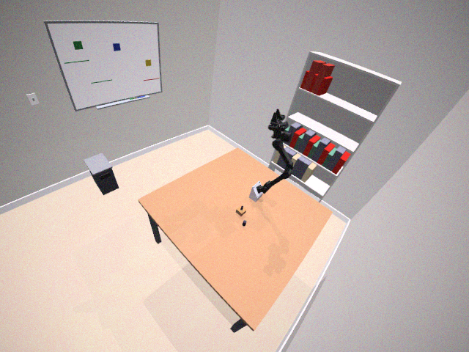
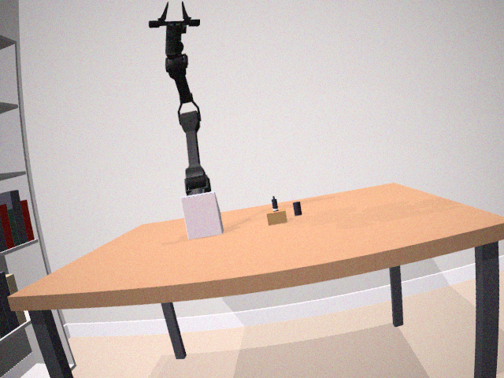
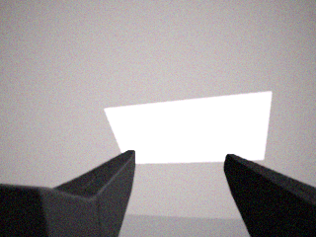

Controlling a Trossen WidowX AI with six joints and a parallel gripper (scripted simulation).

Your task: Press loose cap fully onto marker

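My gripper tip is now 290 mm short of the dark cap, 200 mm to the right of it and 830 mm above it. Also, from my gripper tip: dark marker: 220 mm ahead, 90 mm to the left, 780 mm below; then tan holder block: 220 mm ahead, 90 mm to the left, 830 mm below.
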